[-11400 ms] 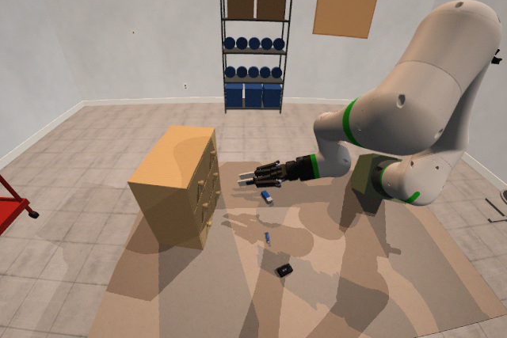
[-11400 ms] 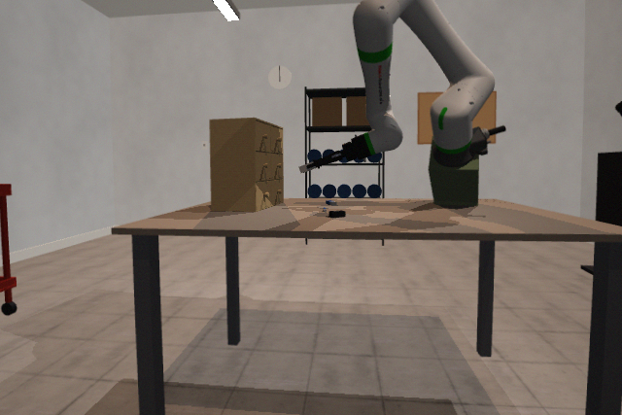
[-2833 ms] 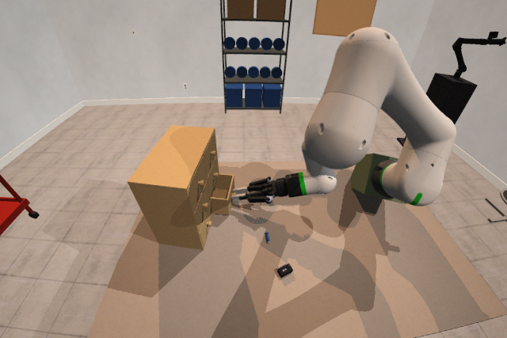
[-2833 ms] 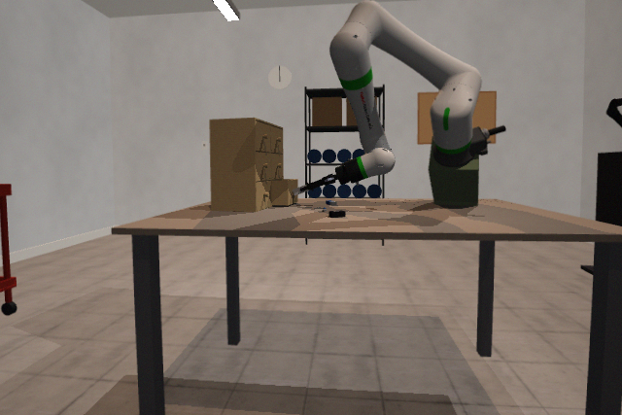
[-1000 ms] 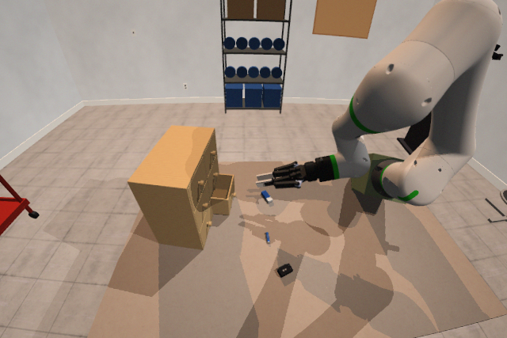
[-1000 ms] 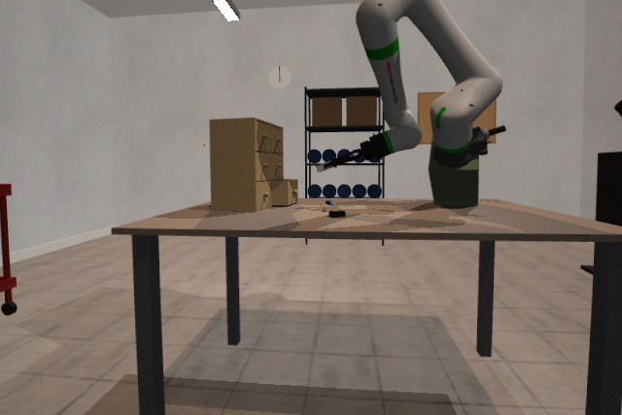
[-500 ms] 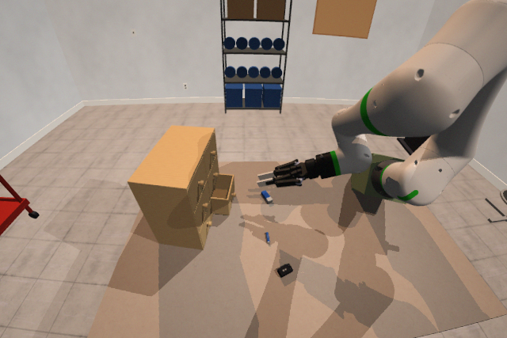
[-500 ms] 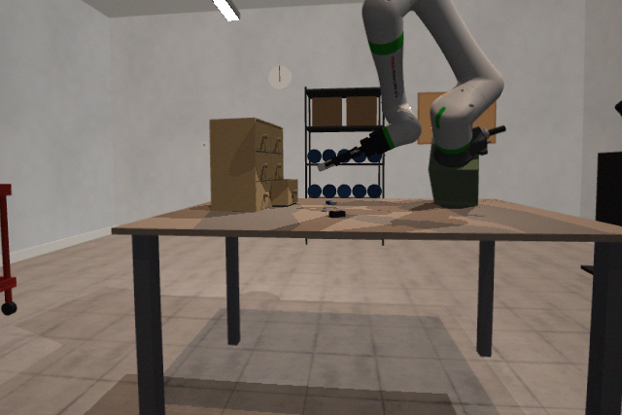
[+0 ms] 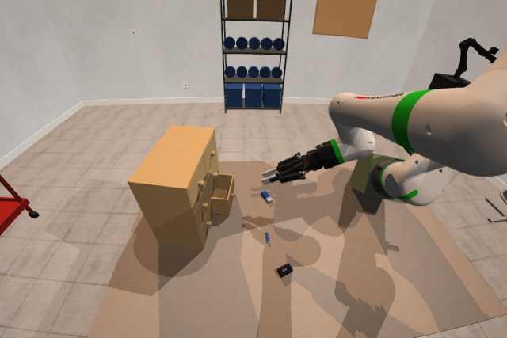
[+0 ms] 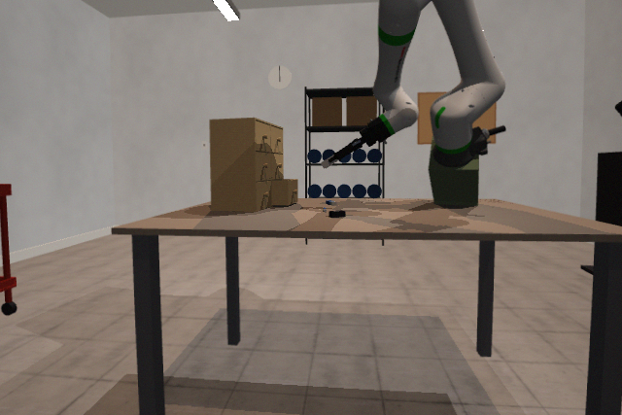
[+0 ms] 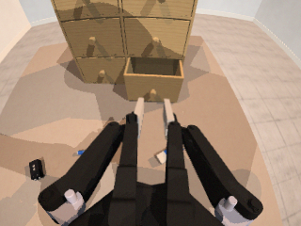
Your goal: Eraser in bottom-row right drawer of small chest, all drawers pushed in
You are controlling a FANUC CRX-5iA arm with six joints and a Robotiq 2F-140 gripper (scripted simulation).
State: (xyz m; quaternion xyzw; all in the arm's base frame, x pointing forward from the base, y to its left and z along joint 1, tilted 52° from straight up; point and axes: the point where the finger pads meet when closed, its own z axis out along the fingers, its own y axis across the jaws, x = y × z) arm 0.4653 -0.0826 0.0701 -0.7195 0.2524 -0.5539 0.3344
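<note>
Now: hand 180 mm above the eraser and 40 mm to the left of it. Round my hand: black block 280 mm to the left, 170 mm below, 90 mm behind.
</note>
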